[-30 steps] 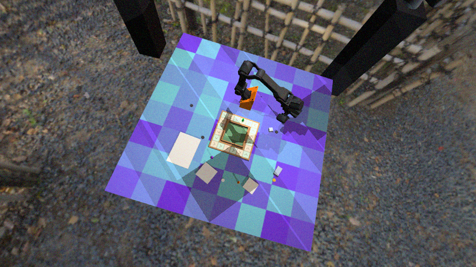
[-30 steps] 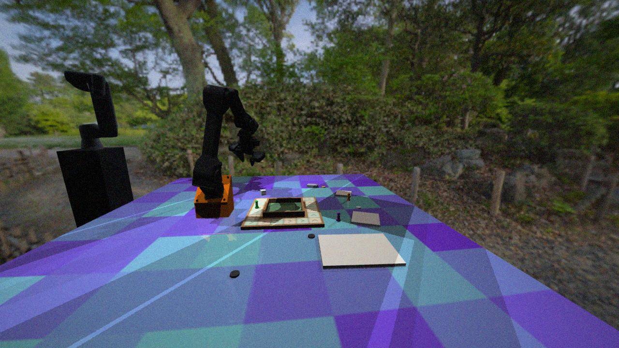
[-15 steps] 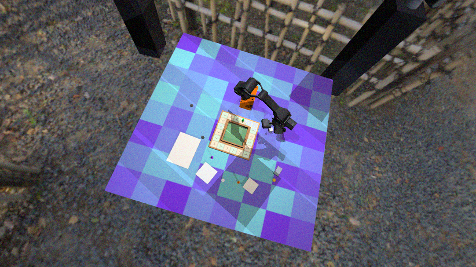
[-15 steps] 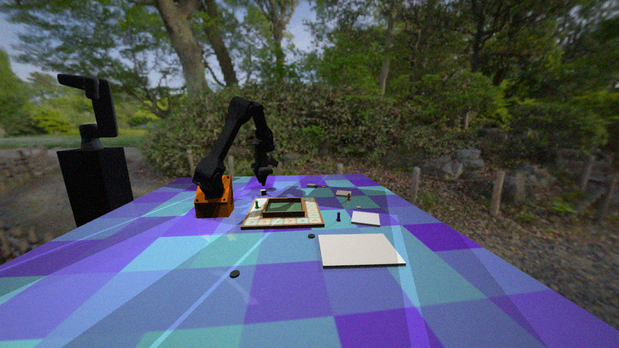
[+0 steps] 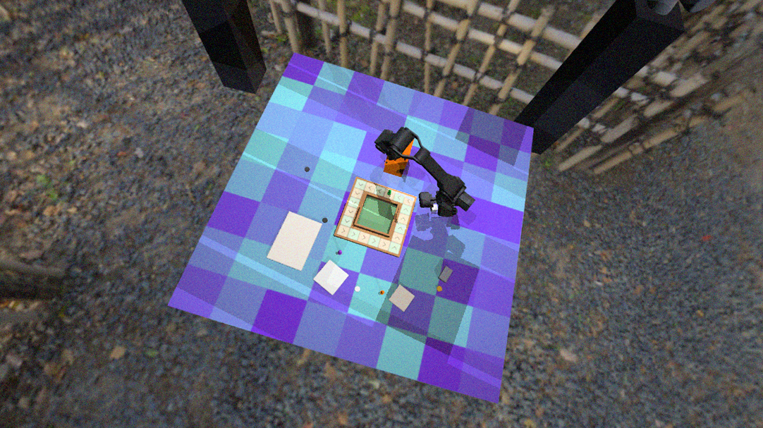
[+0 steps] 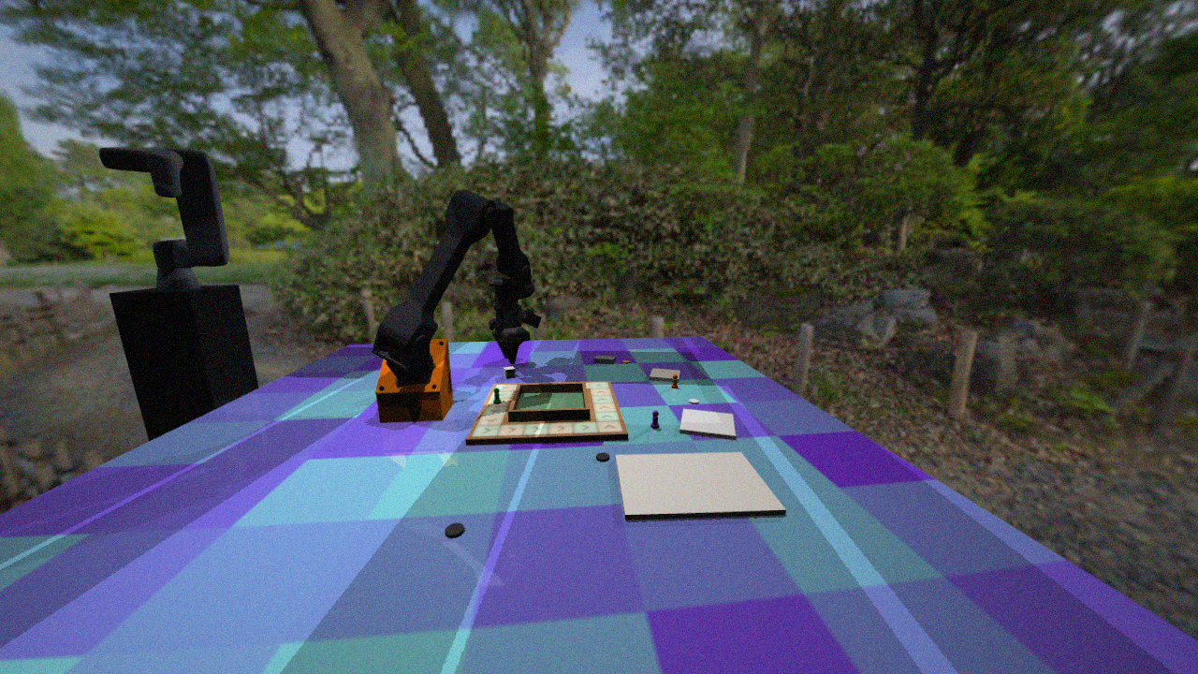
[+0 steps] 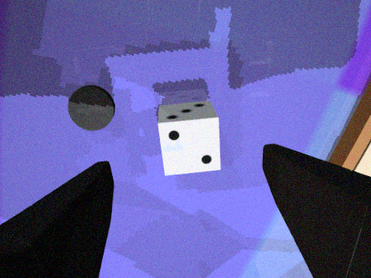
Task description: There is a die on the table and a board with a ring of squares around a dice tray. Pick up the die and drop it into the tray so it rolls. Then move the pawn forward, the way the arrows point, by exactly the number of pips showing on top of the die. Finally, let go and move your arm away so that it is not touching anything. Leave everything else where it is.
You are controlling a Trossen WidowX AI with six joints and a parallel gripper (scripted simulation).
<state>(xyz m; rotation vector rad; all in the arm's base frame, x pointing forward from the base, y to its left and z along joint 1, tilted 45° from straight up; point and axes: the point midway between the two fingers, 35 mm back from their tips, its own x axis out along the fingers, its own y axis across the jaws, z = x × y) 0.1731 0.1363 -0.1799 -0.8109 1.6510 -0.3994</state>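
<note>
The white die lies 30 mm below my gripper tip. Round my gripper tip: grey block (280 mm ahead, 90 mm to the left, 40 mm below); green pawn (210 mm to the right, 20 mm below, 20 mm behind); green dice tray (240 mm to the right, 90 mm ahead, 40 mm below).
</note>
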